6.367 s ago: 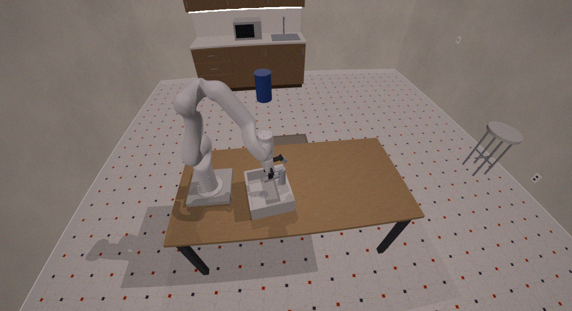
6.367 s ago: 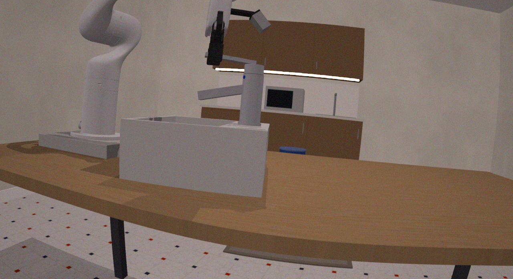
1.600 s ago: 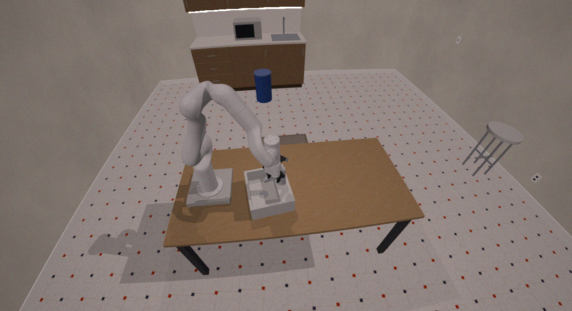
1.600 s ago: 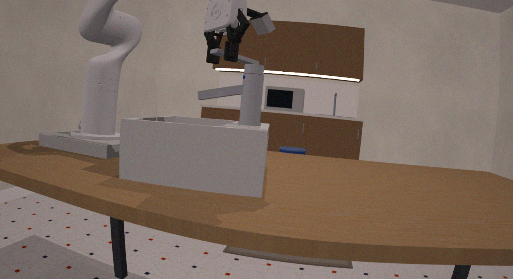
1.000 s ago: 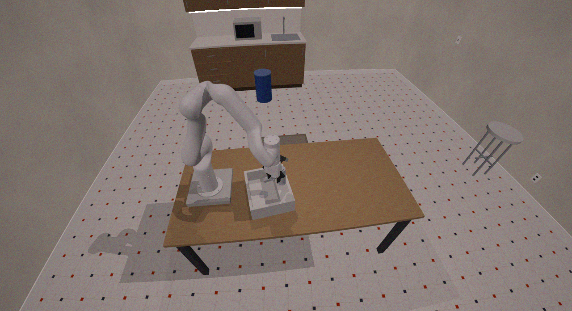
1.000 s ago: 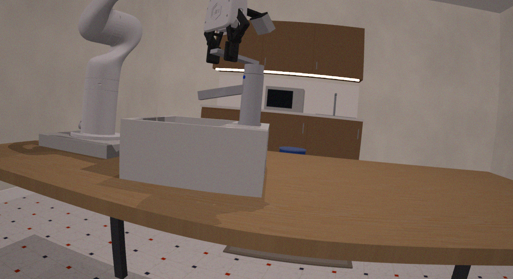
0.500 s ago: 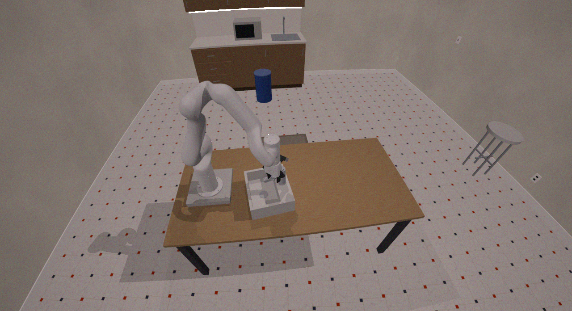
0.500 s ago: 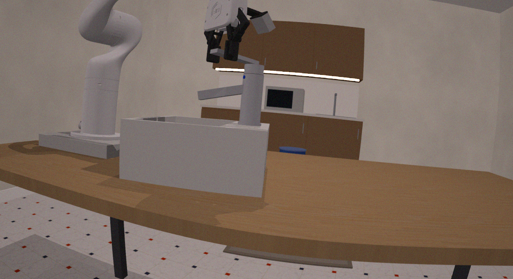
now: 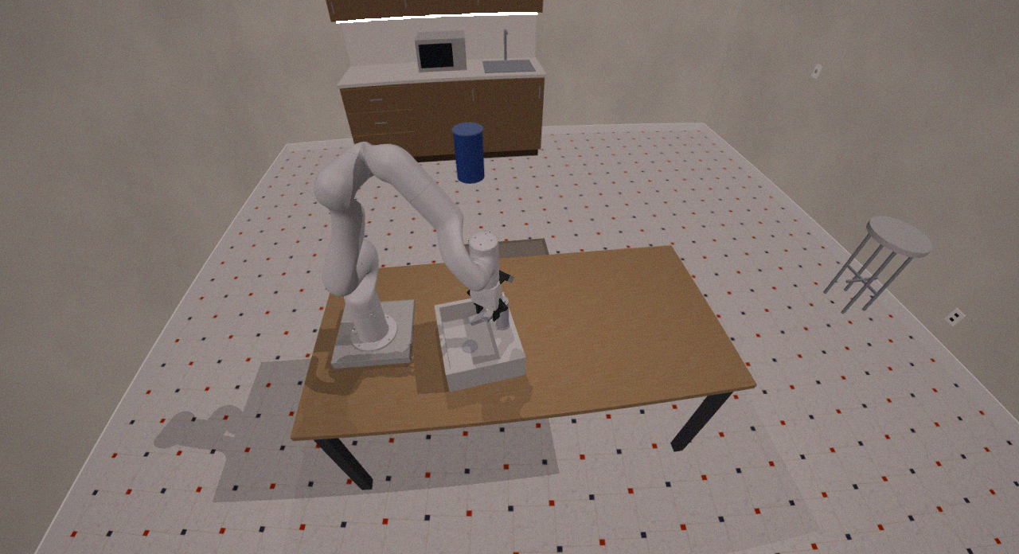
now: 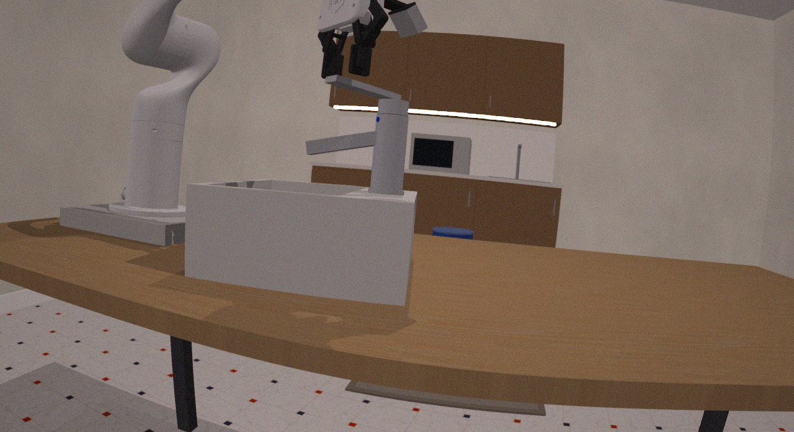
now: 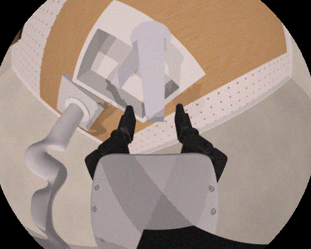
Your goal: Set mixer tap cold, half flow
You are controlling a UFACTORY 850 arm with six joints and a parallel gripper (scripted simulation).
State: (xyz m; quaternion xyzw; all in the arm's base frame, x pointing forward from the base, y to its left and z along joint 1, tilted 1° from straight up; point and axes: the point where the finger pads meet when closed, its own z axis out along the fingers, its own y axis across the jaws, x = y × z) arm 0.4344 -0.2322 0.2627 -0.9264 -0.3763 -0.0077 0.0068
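Now: the flat lever 3 cm ahead of my hand, 3 cm to the left of it and 3 cm below it. Round my hand: white sink basin: 5 cm behind, 7 cm to the left, 26 cm below.
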